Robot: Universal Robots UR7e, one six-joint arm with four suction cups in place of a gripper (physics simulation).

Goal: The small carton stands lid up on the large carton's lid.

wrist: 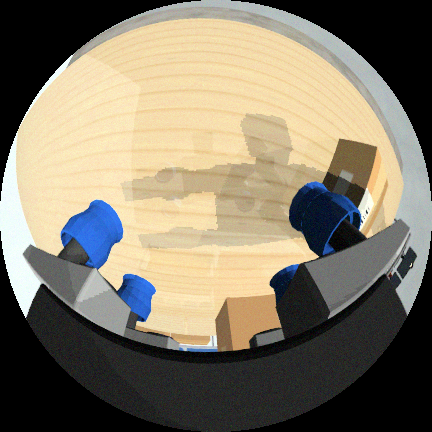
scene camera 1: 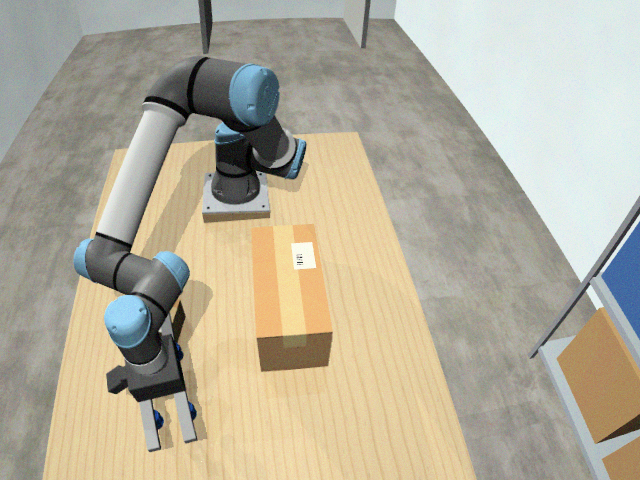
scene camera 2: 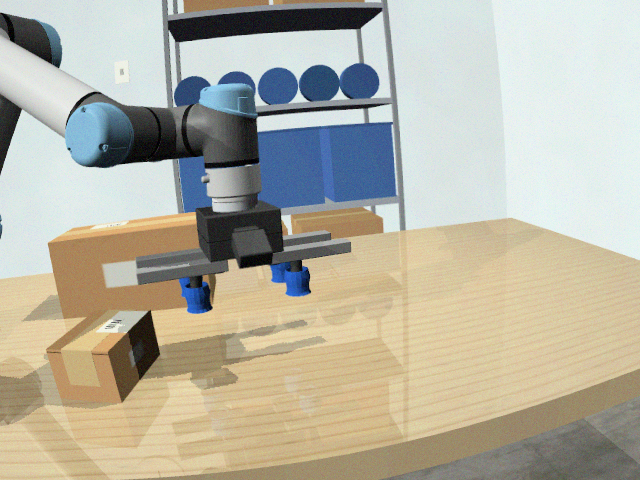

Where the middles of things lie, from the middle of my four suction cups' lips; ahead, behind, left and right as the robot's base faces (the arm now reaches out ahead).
I see the small carton point(scene camera 2: 102, 358) 20 cm behind my suction cup, 7 cm to the right of it and 6 cm below it. From my suction cup the other things lie so: large carton point(scene camera 2: 94, 267): 23 cm behind, 28 cm to the left, 2 cm below.
